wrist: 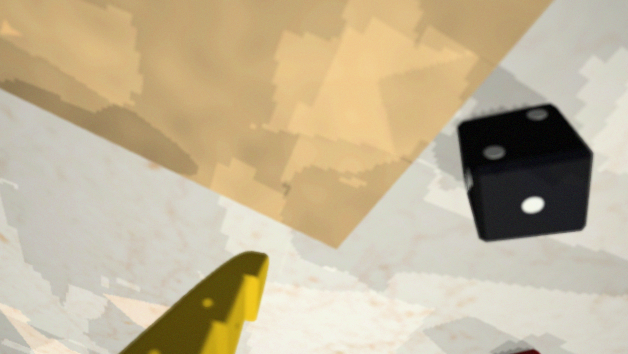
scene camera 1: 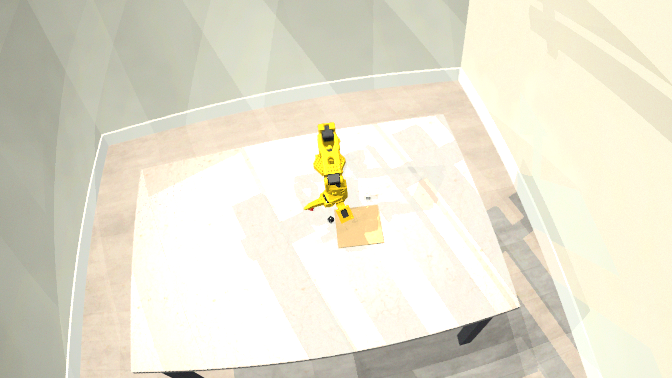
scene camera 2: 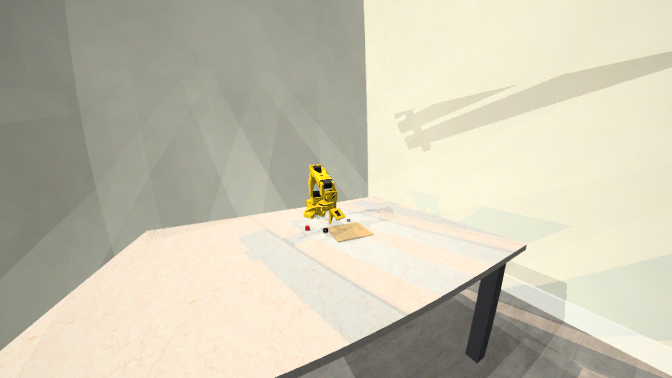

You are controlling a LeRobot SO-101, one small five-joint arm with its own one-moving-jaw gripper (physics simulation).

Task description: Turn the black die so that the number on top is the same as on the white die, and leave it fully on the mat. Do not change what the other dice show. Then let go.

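Frame: origin at the arm's base, x ahead, y left, z up, level; metres.
Seen in the pictures: hand, tool point: (wrist: 264, 278) (scene camera 2: 329, 223); arm's base, link origin: (scene camera 2: 316, 216).
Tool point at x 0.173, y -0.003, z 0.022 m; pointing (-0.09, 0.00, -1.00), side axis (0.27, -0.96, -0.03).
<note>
Offsets run from my tool point to a thing's middle.
The black die {dy -0.031, dx +0.033, dz -0.014 m} (scene camera 1: 331, 219) (scene camera 2: 325, 230) (wrist: 530, 175) lies on the table beside the mat {dy +0.050, dx +0.071, dz -0.020 m} (scene camera 1: 359, 236) (scene camera 2: 354, 233) (wrist: 240, 75), near one corner and apart from it. In the wrist view it shows one pip on the face that seems to be its top, and two pips on a darker side face. The white die {dy +0.101, dx -0.030, dz -0.014 m} (scene camera 1: 368, 198) (scene camera 2: 348, 220) stands off the mat; its number is too small to read. My gripper (scene camera 1: 311, 206) (scene camera 2: 309, 215) is open and empty, raised above the table. One notched jaw shows in the wrist view, apart from the black die; the moving jaw is out of the picture.
The red die {dy -0.085, dx -0.026, dz -0.014 m} (scene camera 1: 311, 209) (scene camera 2: 307, 228) (wrist: 531, 352) lies on the table on the side of the black die away from the mat, partly hidden under my jaw in scene camera 1. Its number cannot be read. The arm's base stands behind the dice.
</note>
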